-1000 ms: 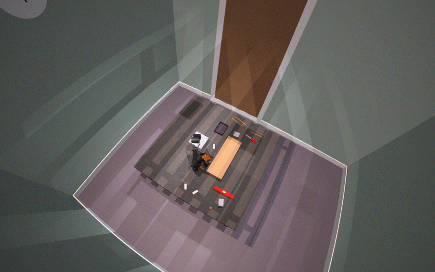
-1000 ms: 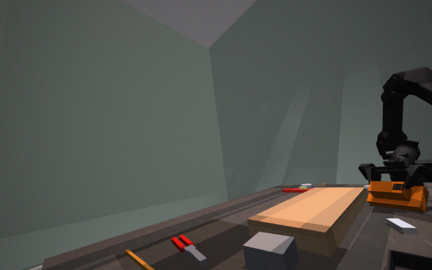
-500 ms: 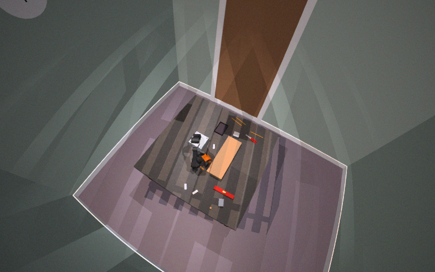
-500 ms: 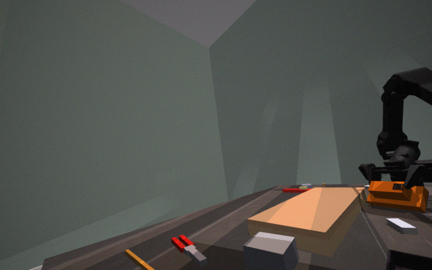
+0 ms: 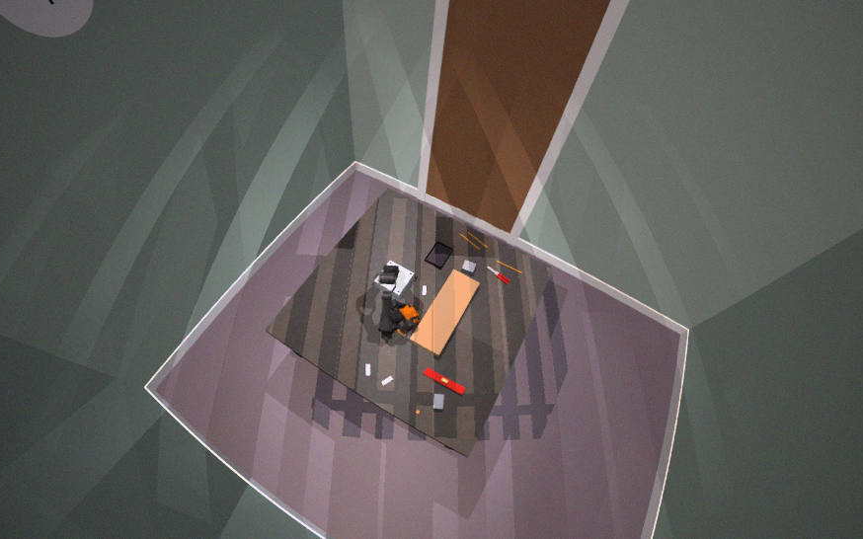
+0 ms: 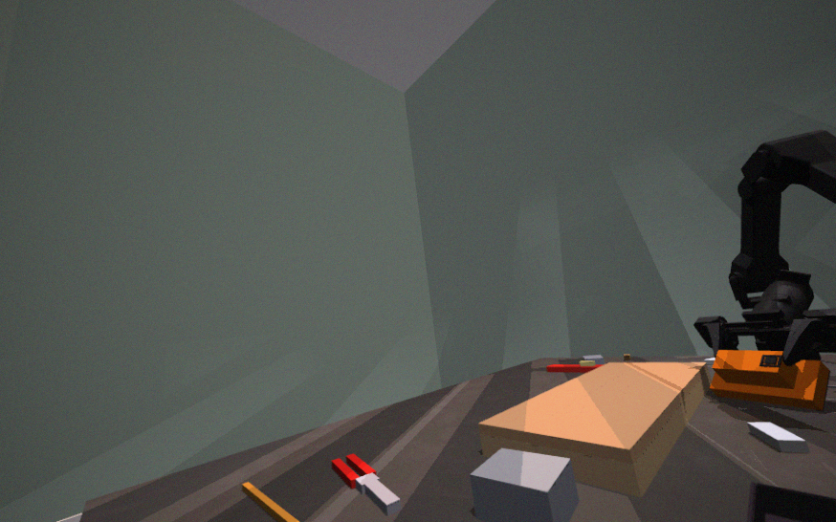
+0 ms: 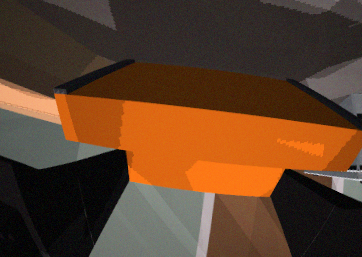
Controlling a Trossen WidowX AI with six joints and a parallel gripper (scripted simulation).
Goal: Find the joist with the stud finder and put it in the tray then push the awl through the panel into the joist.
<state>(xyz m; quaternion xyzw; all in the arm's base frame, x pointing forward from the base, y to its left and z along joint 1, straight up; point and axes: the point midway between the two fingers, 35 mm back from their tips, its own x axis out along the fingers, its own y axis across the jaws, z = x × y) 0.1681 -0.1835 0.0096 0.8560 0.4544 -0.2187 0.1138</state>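
The orange stud finder lies 10 mm behind my gripper tip, 10 mm to the left of it and 10 mm below it. The rest, counted from my gripper tip: red level 290 mm ahead, 300 mm to the right, 50 mm below; square indicator 20 mm behind, 20 mm to the left; yellow-handled awl 60 mm behind, 110 mm to the right, 50 mm below.
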